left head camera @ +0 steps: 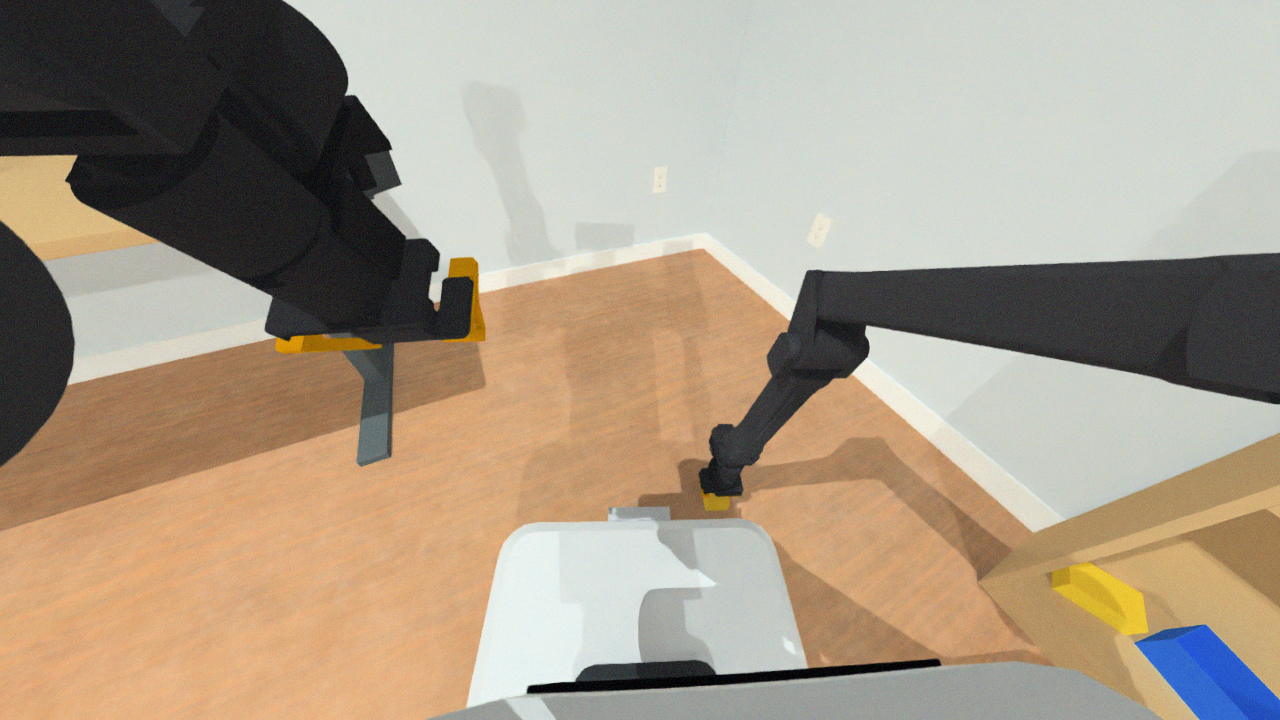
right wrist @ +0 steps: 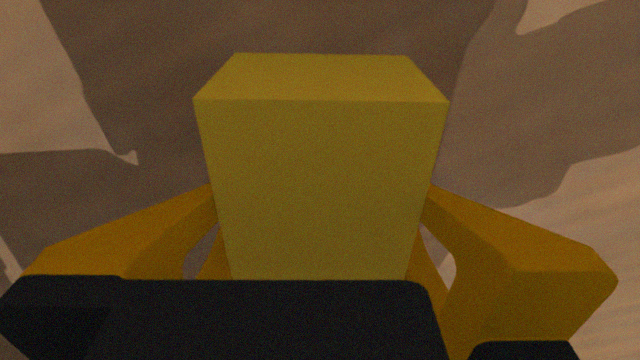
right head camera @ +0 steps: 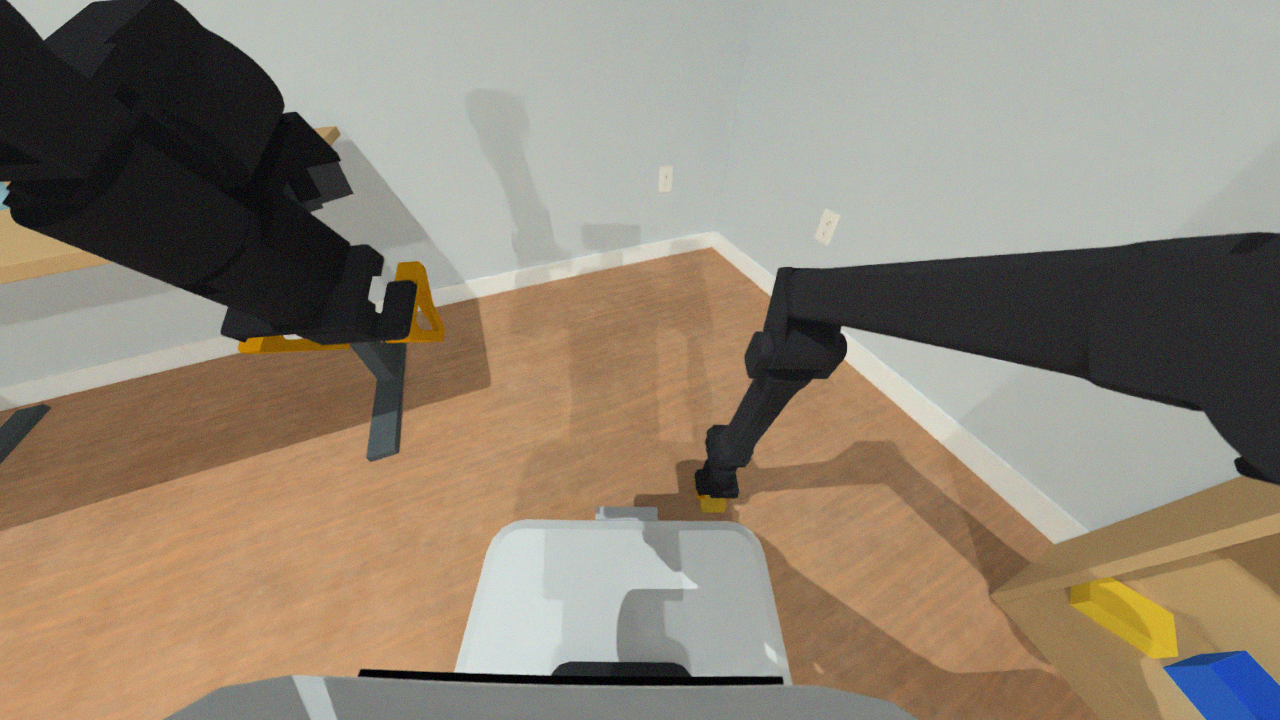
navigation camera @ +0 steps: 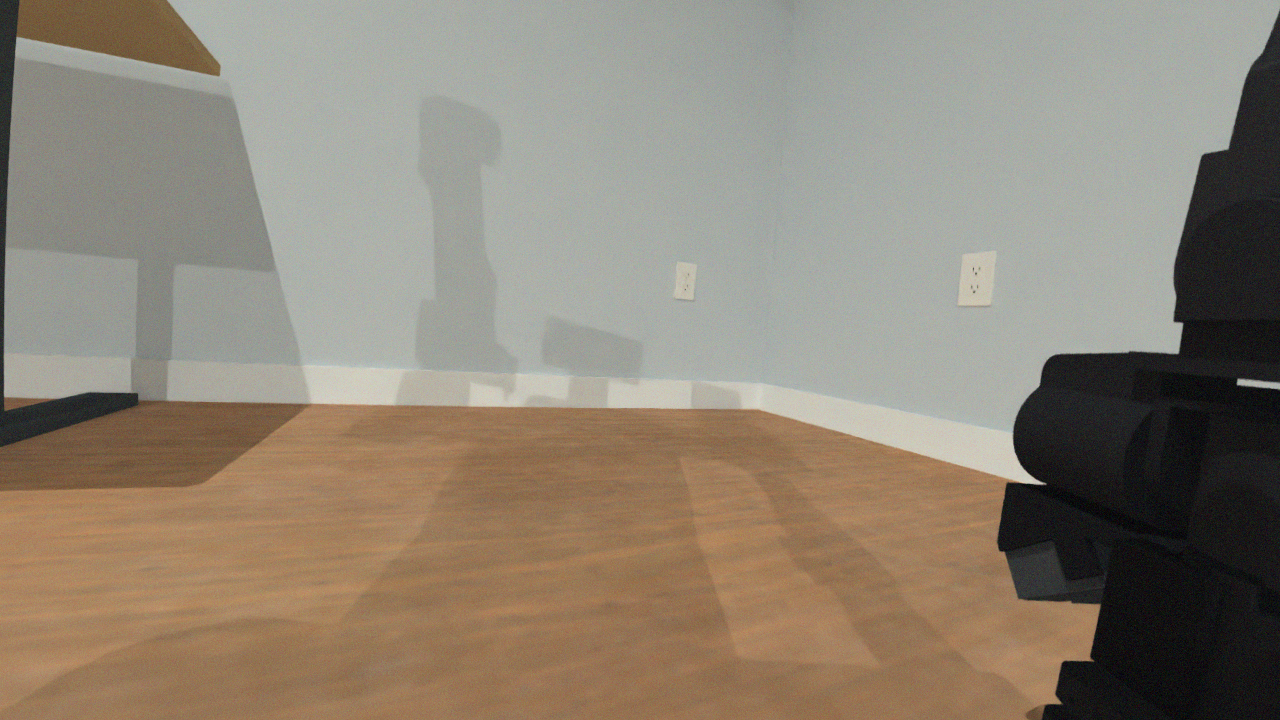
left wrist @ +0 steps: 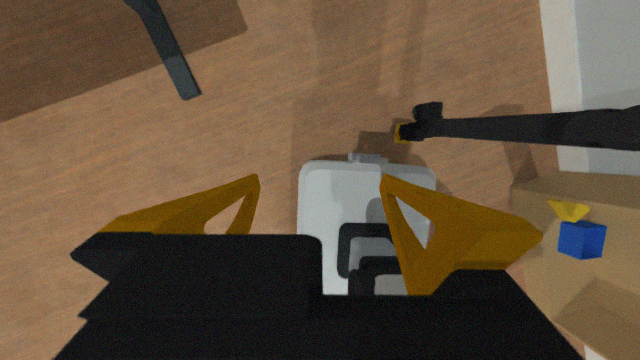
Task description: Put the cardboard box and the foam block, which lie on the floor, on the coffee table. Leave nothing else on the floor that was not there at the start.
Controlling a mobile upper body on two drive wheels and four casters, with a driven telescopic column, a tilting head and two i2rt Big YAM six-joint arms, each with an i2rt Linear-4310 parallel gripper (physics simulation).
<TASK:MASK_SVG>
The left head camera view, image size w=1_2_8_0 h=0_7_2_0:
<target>my left gripper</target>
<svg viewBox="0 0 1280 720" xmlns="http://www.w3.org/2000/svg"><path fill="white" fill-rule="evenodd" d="M232 276L273 296L264 330L267 334L277 337L275 349L284 354L380 349L382 344L431 340L442 340L443 342L485 341L486 326L479 304L478 263L474 258L450 259L448 278L442 281L440 307L436 311L433 301L429 298L432 272L438 272L440 252L428 239L406 239L400 277L395 281L331 230L332 217L330 210L316 197L320 207L319 226L311 242L297 257L271 273L254 277ZM359 338L324 338L323 334L351 332L351 334Z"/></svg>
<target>my right gripper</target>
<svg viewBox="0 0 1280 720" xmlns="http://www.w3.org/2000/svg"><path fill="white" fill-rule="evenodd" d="M699 471L702 497L710 497L709 493L715 493L715 496L741 497L744 489L740 474L734 481L725 481L717 475L715 467L715 472L710 480L708 468L702 468Z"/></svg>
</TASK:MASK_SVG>
